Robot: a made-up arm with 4 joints.
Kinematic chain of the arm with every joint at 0, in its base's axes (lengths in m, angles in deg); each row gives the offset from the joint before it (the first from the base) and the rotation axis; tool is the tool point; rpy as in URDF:
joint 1: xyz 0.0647 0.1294 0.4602 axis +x
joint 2: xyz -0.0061 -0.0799 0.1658 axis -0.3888 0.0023 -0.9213
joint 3: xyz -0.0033 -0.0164 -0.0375 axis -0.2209 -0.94 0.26
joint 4: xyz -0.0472 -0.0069 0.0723 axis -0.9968 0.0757 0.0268
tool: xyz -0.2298 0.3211 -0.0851 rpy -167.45 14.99 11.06
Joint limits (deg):
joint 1: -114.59..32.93
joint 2: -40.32..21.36
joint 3: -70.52..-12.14
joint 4: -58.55..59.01
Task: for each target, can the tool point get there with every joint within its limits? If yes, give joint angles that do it. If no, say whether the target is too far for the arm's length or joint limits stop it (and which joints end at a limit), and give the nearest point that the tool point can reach.
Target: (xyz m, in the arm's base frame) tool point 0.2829 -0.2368 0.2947
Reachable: no: joint limits stop it (at a limit: joint 1, joint 2, joint 3) | nearest point -0.1260 0.0604 0.2152 | short by 0.512 m
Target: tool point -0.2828 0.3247 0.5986
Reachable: yes | joints -35.88 -18.58 -41.27 34.45
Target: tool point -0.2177 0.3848 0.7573
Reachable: yes | joints -29.62 -34.61 -48.89 5.75
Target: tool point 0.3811 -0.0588 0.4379
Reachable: no: joint limits stop it (at a limit: joint 1, joint 2, joint 3, joint 4) | nearest point 0.3348 -0.1238 0.8746 | short by 0.444 m
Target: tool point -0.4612 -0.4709 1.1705
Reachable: no: too far | nearest point -0.2064 -0.2055 0.8565 | short by 0.484 m
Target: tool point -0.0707 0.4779 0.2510
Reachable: yes | joints -81.41 4.18 -40.58 -1.11
